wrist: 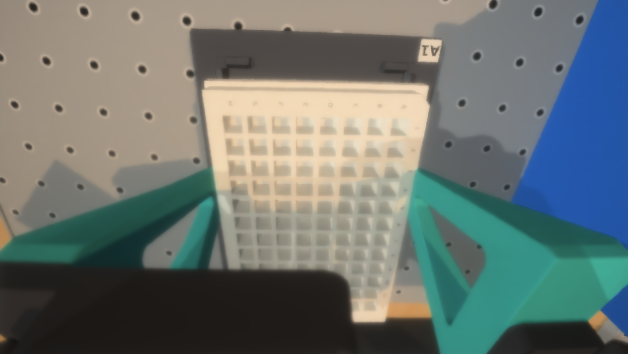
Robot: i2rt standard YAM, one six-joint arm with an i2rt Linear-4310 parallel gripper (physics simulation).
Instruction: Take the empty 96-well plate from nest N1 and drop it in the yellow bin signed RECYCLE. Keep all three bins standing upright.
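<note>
The white 96-well plate is in the middle of the wrist view, level, with its rows of square wells facing up. My gripper is shut on it, with a teal finger against each long side. The plate is raised above the dark nest, whose back edge and two small corner clips show beyond the plate. A label on the nest's corner reads A1, upside down. The near end of the plate is partly hidden by the dark gripper body. The yellow bin signed RECYCLE does not show.
A grey deck with rows of holes surrounds the nest. A large blue surface lies along the right side. Part of an orange-brown strip shows near the bottom, beyond the deck's edge. Shadows fall on the deck at both sides.
</note>
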